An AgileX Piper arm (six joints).
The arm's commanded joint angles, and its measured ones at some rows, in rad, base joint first. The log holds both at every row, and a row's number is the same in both.
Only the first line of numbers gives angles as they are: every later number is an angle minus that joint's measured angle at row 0.
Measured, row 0:
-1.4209 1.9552 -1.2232 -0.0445 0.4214 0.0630
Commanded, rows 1 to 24:
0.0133 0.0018 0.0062 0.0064 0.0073 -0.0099
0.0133 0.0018 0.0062 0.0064 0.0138 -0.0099
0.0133 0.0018 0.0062 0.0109 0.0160 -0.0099
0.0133 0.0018 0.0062 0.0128 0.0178 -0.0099
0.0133 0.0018 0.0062 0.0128 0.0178 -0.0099
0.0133 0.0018 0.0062 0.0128 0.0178 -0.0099
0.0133 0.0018 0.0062 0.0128 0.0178 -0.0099
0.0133 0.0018 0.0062 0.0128 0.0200 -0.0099
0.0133 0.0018 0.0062 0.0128 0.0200 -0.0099
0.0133 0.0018 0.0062 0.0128 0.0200 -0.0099
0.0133 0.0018 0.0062 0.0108 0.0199 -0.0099
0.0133 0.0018 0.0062 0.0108 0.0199 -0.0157
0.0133 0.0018 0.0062 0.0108 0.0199 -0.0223
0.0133 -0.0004 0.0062 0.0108 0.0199 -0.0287
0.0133 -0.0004 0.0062 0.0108 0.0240 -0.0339
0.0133 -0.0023 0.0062 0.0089 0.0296 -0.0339
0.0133 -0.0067 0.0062 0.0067 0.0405 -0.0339
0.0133 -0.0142 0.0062 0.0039 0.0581 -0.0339
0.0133 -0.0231 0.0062 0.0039 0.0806 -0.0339
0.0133 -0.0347 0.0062 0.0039 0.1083 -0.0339
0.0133 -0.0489 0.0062 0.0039 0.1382 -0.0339
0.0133 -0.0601 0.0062 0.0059 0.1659 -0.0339
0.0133 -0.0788 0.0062 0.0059 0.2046 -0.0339
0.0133 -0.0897 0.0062 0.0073 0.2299 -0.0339
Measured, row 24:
0.0125 -0.0307 0.0000 0.0091 0.1248 -0.0252
